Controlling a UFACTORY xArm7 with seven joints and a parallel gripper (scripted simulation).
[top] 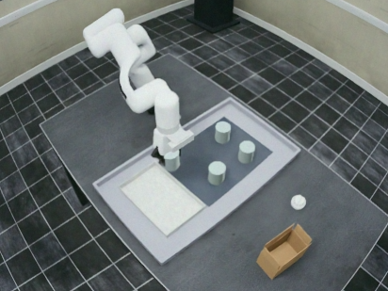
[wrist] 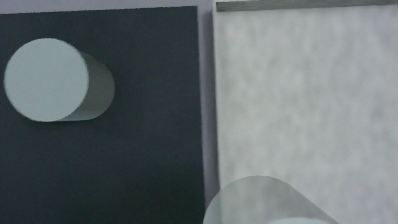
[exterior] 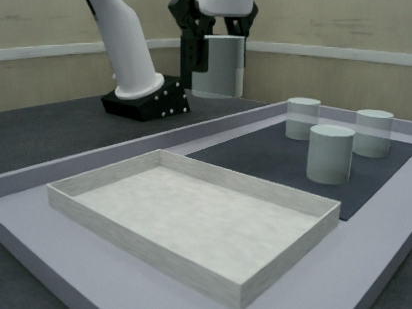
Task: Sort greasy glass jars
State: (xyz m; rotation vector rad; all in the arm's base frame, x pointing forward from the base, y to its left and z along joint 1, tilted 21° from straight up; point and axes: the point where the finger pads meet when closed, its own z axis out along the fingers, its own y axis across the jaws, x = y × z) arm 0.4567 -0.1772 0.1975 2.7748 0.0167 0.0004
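Now: the white tray 170 mm below my hand, 80 mm to the right of it and 30 mm ahead of it. The rest, counted from my hand: dark drying mat 240 mm to the left, 180 mm below, 20 mm ahead; then light grey board 180 mm below, 130 mm to the left, 30 mm ahead; then small white round object 420 mm ahead, 320 mm to the left, 170 mm below.
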